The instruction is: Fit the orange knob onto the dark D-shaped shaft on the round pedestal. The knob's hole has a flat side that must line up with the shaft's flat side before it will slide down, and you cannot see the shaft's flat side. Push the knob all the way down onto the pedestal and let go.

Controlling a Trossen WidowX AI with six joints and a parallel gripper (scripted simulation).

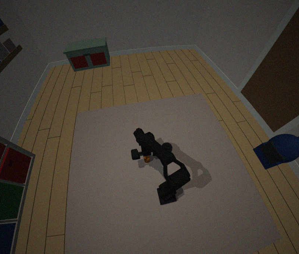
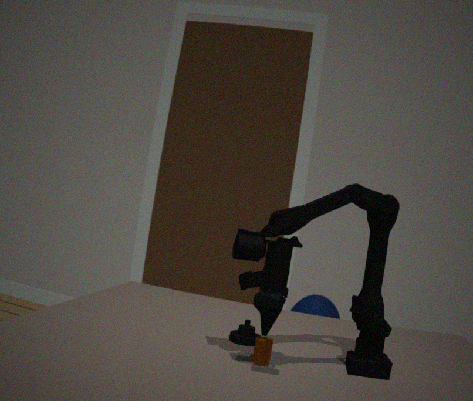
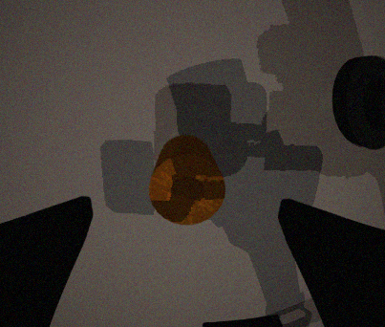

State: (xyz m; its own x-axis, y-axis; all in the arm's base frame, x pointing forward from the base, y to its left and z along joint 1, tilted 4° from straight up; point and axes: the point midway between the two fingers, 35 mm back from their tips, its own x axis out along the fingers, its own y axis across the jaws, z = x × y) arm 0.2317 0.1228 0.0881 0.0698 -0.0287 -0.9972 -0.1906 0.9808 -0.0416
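The orange knob is 5 cm below my gripper tip. Also, from my gripper tip: dark round pedestal: 15 cm to the right, 9 cm ahead, 5 cm below.
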